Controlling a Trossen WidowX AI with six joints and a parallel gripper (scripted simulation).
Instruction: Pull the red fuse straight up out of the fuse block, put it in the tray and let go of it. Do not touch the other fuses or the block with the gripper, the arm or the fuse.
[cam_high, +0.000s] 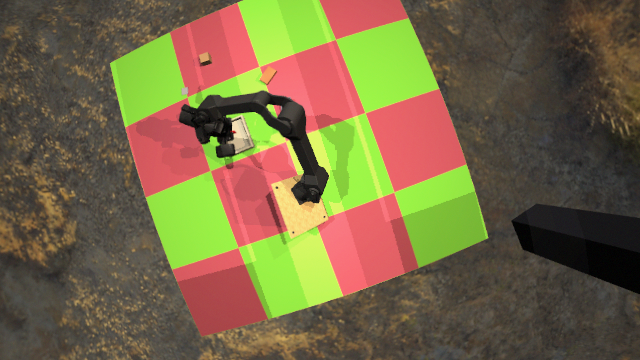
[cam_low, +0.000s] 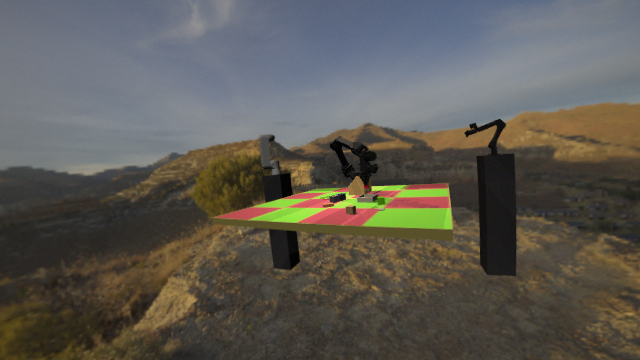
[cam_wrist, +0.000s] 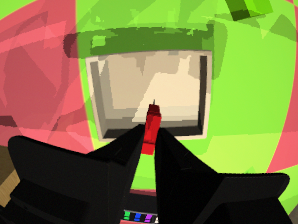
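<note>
The white tray is 90 mm below my gripper tip. Round my gripper tip: blue fuse 200 mm to the right, 70 mm below, 60 mm behind; then red fuse 10 mm below; then green fuse 190 mm to the right, 80 mm behind, 70 mm below.
</note>
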